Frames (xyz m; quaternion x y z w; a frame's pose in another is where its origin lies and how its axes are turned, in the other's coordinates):
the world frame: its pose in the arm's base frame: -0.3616 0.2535 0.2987 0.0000 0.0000 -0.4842 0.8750
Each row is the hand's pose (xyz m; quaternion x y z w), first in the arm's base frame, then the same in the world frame.
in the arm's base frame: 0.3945 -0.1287 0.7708 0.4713 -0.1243 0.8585 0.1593
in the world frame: 0.7254 0.4376 0.4721 -0.4726 -0.1194 -0.8283 0.2763
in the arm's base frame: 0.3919 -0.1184 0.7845 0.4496 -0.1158 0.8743 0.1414
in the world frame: 0.7153 0.4409 0.4858 -0.4495 -0.1164 -0.8335 0.2996
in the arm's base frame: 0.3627 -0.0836 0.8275 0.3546 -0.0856 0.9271 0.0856
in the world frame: 0.6703 0.4346 0.5288 -0.3517 -0.0968 -0.8527 0.3740
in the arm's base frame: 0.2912 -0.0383 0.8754 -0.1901 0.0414 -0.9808 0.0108
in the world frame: 0.5940 0.3981 0.5767 -0.1864 -0.0558 -0.8530 0.4844
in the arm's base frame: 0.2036 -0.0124 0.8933 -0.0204 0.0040 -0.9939 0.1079
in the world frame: 0.5255 0.3377 0.5946 -0.0198 -0.0064 -0.8174 0.5757
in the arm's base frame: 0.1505 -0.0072 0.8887 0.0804 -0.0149 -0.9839 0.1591
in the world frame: 0.4929 0.2954 0.5900 0.0776 0.0259 -0.7838 0.6156
